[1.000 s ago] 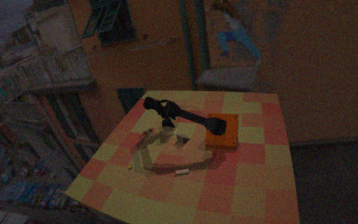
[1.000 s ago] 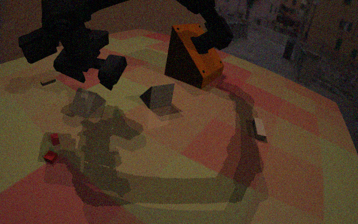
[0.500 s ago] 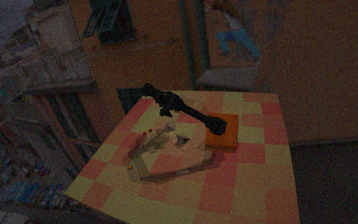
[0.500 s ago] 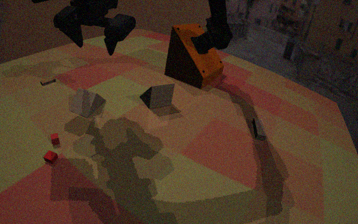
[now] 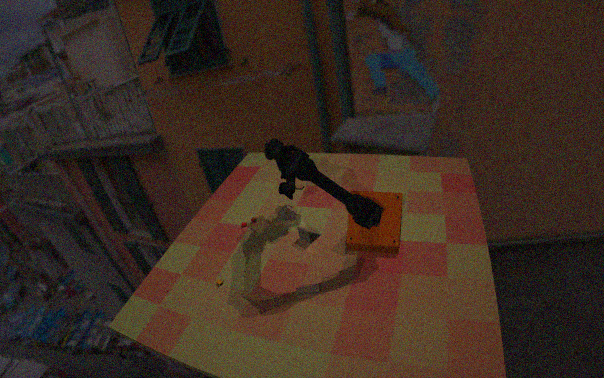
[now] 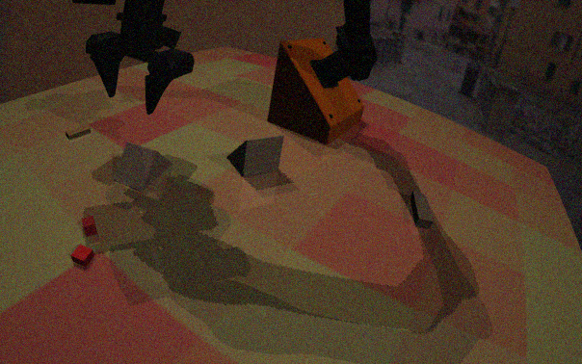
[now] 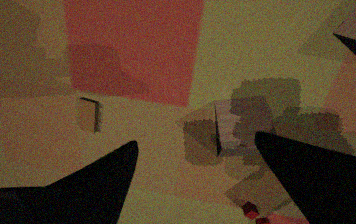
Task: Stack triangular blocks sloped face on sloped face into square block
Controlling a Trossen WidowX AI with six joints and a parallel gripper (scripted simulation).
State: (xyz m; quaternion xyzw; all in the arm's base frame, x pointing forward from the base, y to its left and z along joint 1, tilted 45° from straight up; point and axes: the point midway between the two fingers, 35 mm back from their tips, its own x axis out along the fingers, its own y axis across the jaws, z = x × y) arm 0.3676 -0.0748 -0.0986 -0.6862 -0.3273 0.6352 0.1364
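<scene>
My gripper tip is 6 cm to the right of the grey triangular block, 6 cm above it and 2 cm short of it. From my gripper tip the other things lie so: yellow piece (48 cm to the left, 11 cm ahead, 8 cm below).
</scene>
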